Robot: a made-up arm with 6 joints. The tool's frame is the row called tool.
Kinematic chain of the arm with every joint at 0, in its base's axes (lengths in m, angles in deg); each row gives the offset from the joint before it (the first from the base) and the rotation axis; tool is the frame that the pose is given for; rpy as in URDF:
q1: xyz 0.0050 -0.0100 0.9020 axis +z
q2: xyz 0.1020 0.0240 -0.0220 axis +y
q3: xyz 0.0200 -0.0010 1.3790 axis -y
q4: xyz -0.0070 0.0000 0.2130 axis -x
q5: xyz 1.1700 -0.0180 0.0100 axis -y
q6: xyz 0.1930 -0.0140 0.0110 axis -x
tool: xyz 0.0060 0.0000 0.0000 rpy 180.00 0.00 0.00
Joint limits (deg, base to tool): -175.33..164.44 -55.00..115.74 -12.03..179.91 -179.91..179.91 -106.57..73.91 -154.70..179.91
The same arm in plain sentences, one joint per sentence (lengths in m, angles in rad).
The arm has six revolute joints in a row. What follows holds with every joint at zero, and every direction is one of the base frame's. Joint 1 lies 0.0050 m along +x and 0.0100 m along -y and 0.9020 m along +z from the base frame's origin and rotates about +z, from -3.0601 to 2.8700 rad. Joint 2 lies 0.1020 m along +x and 0.0240 m along +y and 0.0220 m along -z from joint 1 and rotates about +y, from -0.9599 to 2.0200 rad. Joint 3 lies 0.0200 m along +x and 0.0010 m along -y and 1.3790 m along +z from joint 2 and rotates about -y, from -0.2100 to 3.1400 rad. Joint 4 lies 0.0070 m along -x and 0.2130 m along +z from joint 3 and rotates about -x, from -3.1400 to 3.1400 rad. Joint 5 lies 1.1700 m along +x and 0.0180 m along -y and 0.0100 m along +z from joint 4 and rotates about -y, from -1.8600 to 1.2900 rad. Joint 6 lies 0.1930 m along +x and 0.0140 m along -y and 0.0110 m along +z from joint 5 and rotates about -x, from -2.7000 to 3.1400 rad. The tool frame, which is the frame that the pose is given for, lies 0.0060 m along +x from joint 6; its axes are the base frame's turned by roll 3.1416, pitch 0.0000 and yaw 0.0000 rad (as in URDF: about the fixed x, then y, then z).
